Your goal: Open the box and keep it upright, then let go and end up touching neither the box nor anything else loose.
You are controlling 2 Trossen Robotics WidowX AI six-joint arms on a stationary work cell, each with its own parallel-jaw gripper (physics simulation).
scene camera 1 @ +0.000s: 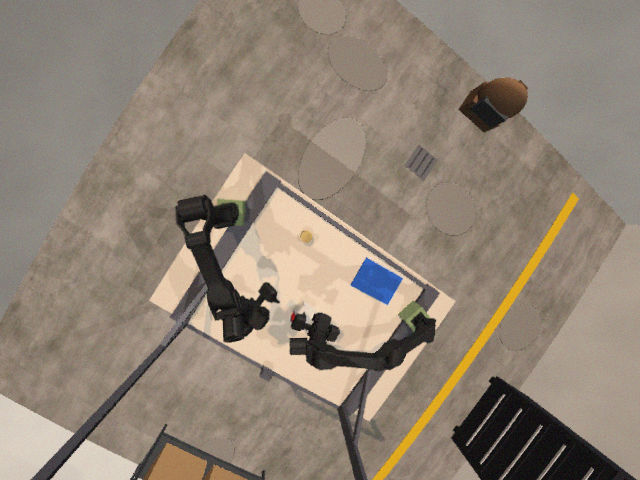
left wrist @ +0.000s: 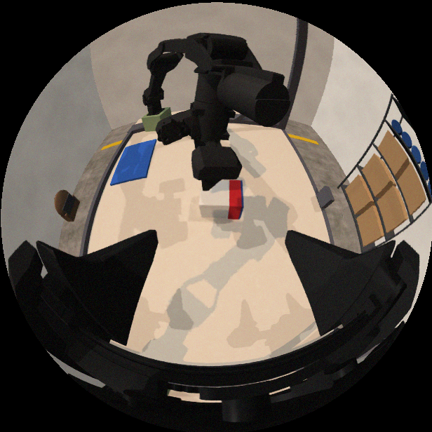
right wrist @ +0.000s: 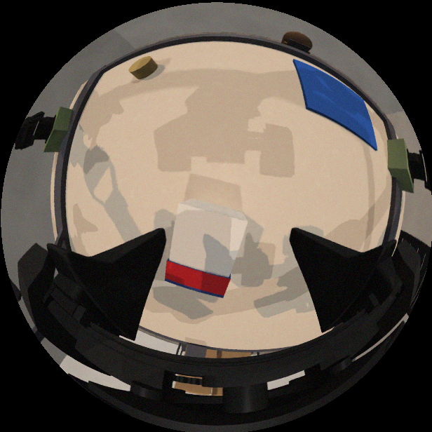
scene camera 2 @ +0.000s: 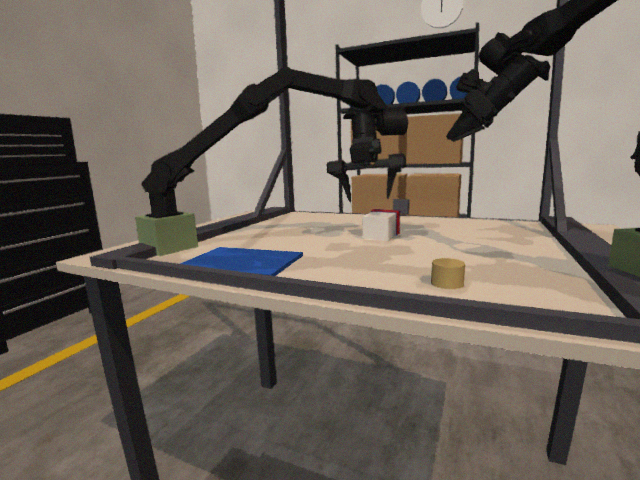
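Where they show: left gripper, fingertip midpoint: point(scene camera 1: 271, 312) point(scene camera 2: 449, 139); right gripper, fingertip midpoint: point(scene camera 2: 368, 200); left arm's base at its link origin: point(scene camera 1: 229, 212); right arm's base at its link origin: point(scene camera 1: 419, 321) point(scene camera 2: 164, 215).
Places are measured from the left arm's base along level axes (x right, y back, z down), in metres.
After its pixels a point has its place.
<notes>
The box point(scene camera 1: 308, 311) @(x 0.401, y -0.347, z 0.024 m) point(scene camera 2: 377, 226) @(x 0.389, y -0.349, z 0.047 m) point(left wrist: 214, 206) point(right wrist: 207, 240) stands on the table, a small white block with a red, blue-edged part point(scene camera 2: 396, 221) @(x 0.425, y -0.290, z 0.044 m) point(left wrist: 235, 200) point(right wrist: 197, 277) along one side. The red part lies against the white body, and no gap shows between them. My right gripper point(scene camera 1: 316, 326) @(x 0.405, y -0.366, z -0.015 m) point(scene camera 2: 369, 198) @(x 0.405, y -0.366, z -0.015 m) point(right wrist: 229, 234) is open and points down above the box, not touching it. My left gripper point(scene camera 2: 453, 137) @(x 0.339, y -0.197, z -0.152 m) point(left wrist: 223, 237) is open and empty, raised to the side of the box and tilted. The right arm partly hides the box in scene camera 1.
A blue mat point(scene camera 1: 376, 281) @(x 0.265, y -0.657, z 0.073 m) point(scene camera 2: 242, 259) @(x 0.261, y -0.659, z 0.073 m) point(left wrist: 134, 161) point(right wrist: 336, 102) lies flat near one table edge. A short brass-coloured cylinder point(scene camera 1: 306, 236) @(x 0.077, y -0.315, z 0.046 m) point(scene camera 2: 448, 273) @(x 0.056, y -0.326, z 0.056 m) point(right wrist: 143, 67) stands apart on the table. A dark frame rail point(scene camera 2: 330, 292) @(x 0.043, y -0.508, z 0.067 m) runs along the table edge. The two arms are close together over the table.
</notes>
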